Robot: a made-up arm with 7 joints.
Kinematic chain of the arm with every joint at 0, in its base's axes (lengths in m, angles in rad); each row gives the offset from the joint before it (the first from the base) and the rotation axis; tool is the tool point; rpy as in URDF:
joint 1: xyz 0 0 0.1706 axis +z
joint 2: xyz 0 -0.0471 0.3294 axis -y
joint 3: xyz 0 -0.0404 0.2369 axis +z
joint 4: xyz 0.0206 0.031 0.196 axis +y
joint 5: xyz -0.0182 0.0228 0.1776 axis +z
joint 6: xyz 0 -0.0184 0.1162 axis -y
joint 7: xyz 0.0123 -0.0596 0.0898 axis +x
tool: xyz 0 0 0 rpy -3.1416 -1.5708 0
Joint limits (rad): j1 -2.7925..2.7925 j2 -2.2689..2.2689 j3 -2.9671..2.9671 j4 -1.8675..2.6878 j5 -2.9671..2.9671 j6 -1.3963..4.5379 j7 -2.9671..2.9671
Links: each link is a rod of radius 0.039 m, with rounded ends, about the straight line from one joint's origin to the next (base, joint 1, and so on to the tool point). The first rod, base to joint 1, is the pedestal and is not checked.
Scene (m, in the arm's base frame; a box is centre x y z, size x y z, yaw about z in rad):
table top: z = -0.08
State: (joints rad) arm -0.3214 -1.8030 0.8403 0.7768 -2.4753 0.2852 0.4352
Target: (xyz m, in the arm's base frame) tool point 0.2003 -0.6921 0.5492
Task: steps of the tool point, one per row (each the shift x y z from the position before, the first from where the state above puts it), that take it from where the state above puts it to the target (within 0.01 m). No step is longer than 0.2 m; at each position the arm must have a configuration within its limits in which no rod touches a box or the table.
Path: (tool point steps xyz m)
1: -0.0267 -0.1790 0.0600
2: -0.0746 -0.1654 0.0598
3: -0.1159 -0.1382 0.0593
4: -0.1468 -0.1006 0.0580
5: -0.1648 -0.0566 0.0562

